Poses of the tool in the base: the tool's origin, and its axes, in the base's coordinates. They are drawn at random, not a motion.
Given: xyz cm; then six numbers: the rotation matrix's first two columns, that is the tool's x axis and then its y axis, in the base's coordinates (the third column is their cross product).
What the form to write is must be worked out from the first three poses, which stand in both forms.
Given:
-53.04 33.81 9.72 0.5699 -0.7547 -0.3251 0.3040 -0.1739 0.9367
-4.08 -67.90 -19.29 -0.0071 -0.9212 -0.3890 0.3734 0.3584 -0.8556
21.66 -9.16 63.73 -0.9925 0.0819 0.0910 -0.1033 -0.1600 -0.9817
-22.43 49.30 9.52 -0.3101 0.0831 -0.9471 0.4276 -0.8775 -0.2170
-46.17 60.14 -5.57 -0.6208 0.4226 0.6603 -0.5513 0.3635 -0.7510
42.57 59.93 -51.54 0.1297 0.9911 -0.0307 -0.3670 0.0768 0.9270
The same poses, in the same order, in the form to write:
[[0.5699 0.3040 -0.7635 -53.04], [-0.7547 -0.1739 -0.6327 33.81], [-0.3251 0.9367 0.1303 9.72], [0 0 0 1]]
[[-0.0071 0.3734 0.9276 -4.08], [-0.9212 0.3584 -0.1513 -67.90], [-0.3890 -0.8556 0.3414 -19.29], [0 0 0 1]]
[[-0.9925 -0.1033 -0.0658 21.66], [0.0819 -0.1600 -0.9837 -9.16], [0.0910 -0.9817 0.1673 63.73], [0 0 0 1]]
[[-0.3101 0.4276 -0.8491 -22.43], [0.0831 -0.8775 -0.4723 49.30], [-0.9471 -0.2170 0.2366 9.52], [0 0 0 1]]
[[-0.6208 -0.5513 -0.5574 -46.17], [0.4226 0.3635 -0.8302 60.14], [0.6603 -0.7510 0.0073 -5.57], [0 0 0 1]]
[[0.1297 -0.3670 0.9211 42.57], [0.9911 0.0768 -0.1090 59.93], [-0.0307 0.9270 0.3737 -51.54], [0 0 0 1]]

